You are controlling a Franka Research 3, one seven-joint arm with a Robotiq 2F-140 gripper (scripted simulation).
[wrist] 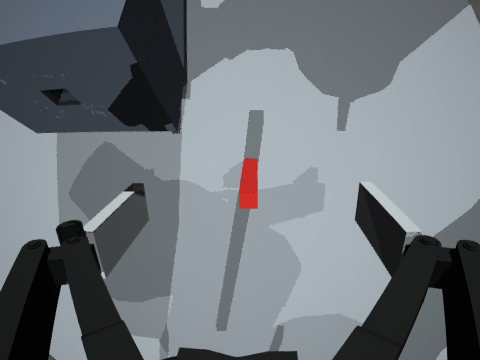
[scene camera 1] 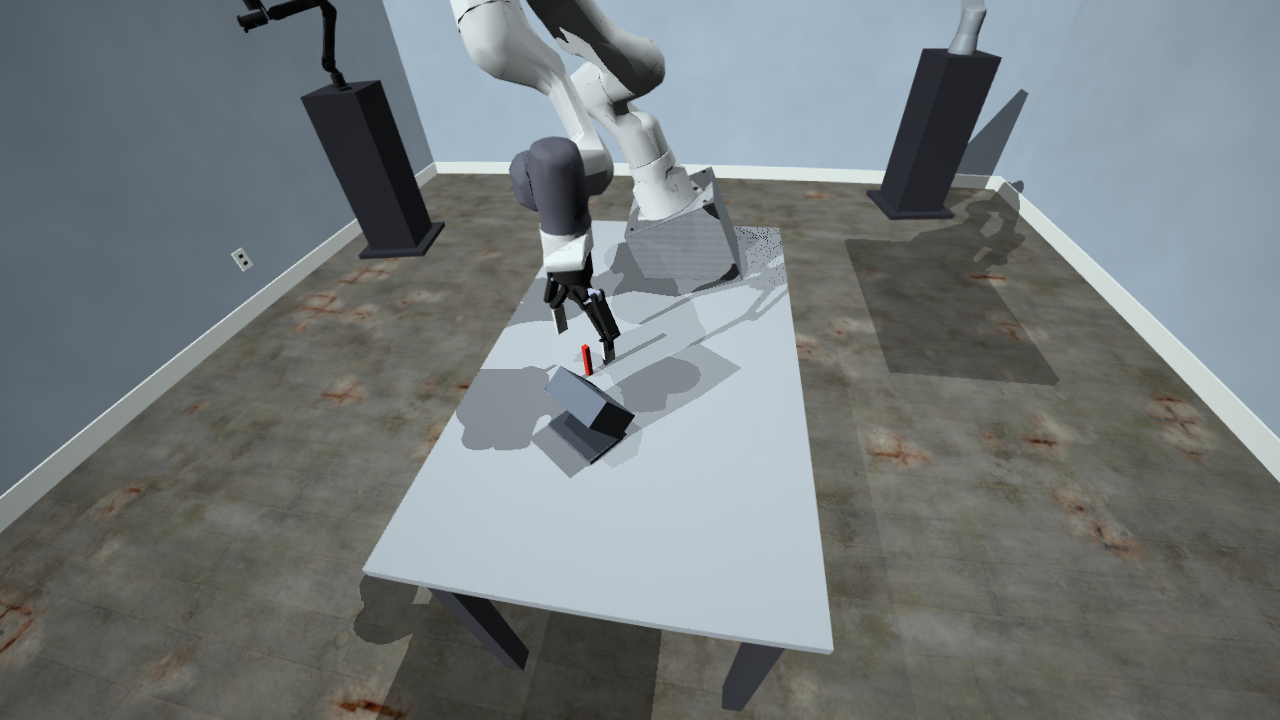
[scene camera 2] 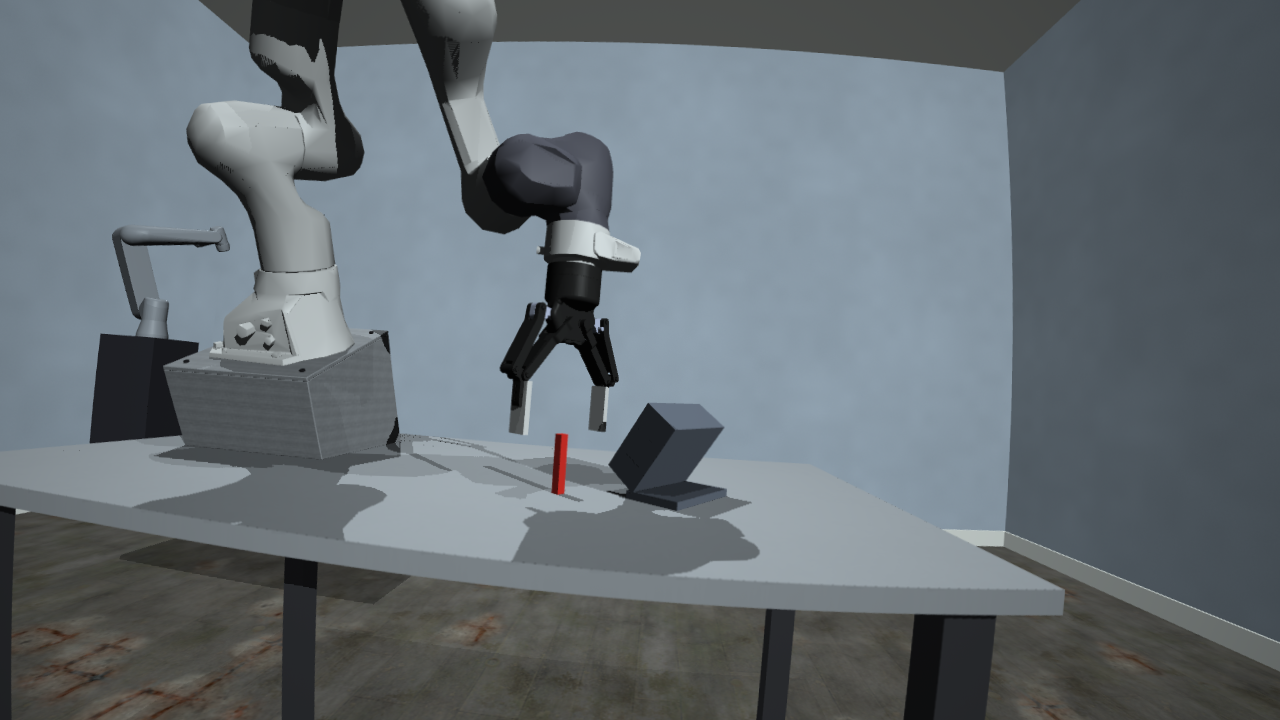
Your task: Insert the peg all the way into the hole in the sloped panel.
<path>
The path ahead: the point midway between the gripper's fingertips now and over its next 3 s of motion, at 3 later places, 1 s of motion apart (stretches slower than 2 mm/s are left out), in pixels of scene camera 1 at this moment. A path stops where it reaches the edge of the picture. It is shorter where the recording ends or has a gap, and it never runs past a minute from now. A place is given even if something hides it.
My gripper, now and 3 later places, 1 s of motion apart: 584,345; 586,355; 587,359; 586,338
</path>
